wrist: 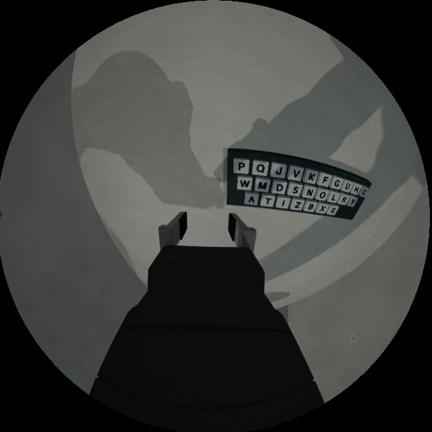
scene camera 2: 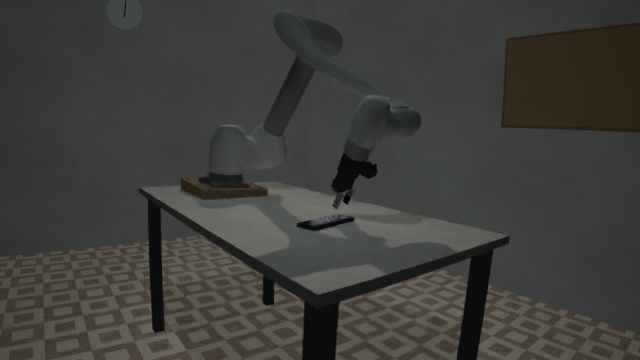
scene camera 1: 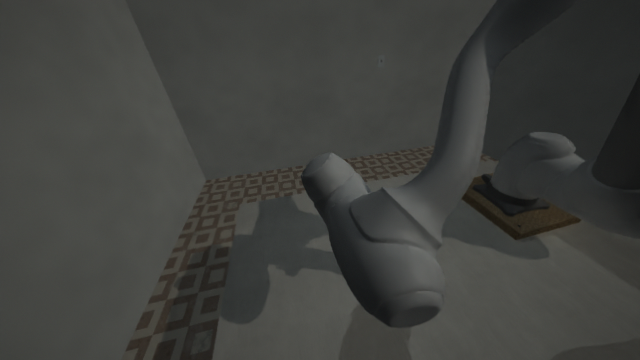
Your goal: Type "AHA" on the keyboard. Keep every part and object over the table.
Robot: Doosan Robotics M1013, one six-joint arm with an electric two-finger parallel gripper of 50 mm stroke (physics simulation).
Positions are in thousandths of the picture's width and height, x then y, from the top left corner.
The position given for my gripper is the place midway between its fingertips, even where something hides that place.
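Labels:
Scene camera 2 and the wrist view both show my gripper: it appears in the wrist view (480, 510) and in scene camera 2 (532, 571).

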